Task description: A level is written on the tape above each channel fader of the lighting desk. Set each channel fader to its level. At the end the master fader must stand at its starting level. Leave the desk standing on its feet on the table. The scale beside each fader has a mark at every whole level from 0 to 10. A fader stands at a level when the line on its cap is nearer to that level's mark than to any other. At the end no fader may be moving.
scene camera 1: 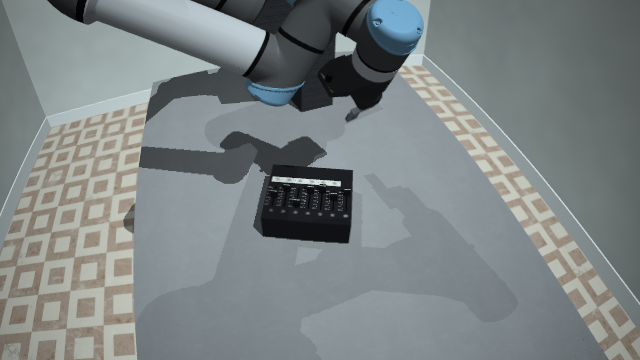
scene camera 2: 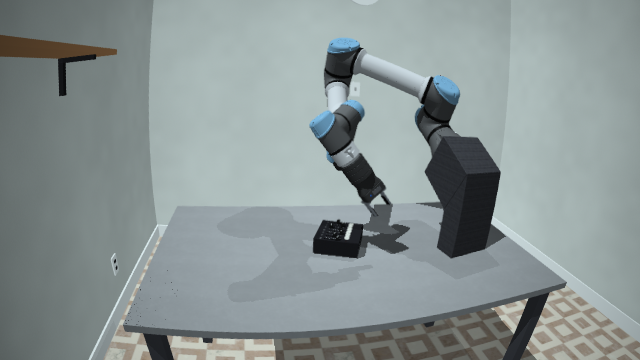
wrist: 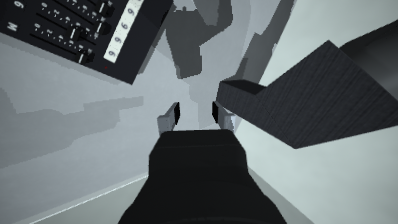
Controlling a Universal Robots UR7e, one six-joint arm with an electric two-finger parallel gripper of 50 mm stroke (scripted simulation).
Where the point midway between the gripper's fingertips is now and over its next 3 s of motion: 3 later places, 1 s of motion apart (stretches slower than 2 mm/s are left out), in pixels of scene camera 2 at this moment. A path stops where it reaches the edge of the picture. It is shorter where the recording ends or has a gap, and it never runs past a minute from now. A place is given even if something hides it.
My gripper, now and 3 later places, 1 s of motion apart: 382,210; 354,208; 342,196; 341,197
